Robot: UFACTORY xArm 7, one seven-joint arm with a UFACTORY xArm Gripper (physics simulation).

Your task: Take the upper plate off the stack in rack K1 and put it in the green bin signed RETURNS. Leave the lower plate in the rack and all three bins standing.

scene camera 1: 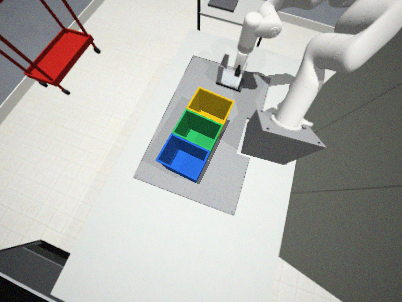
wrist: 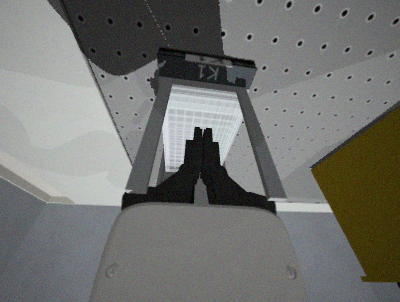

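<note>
Rack K1 stands upright at the far end of the grey perforated board, its label facing the wrist camera. A clear, gridded plate lies between its posts. The two plates cannot be told apart from these views. My gripper is shut and empty, with its fingertips over the plate area between the posts. Whether they touch the plate cannot be told. The green bin stands upright between the yellow bin and the blue bin. The RETURNS sign is not readable.
The grey perforated board lies on the white table. The yellow bin is the bin nearest the rack. The arm's grey base block stands right of the bins. A red cart stands on the floor at the upper left.
</note>
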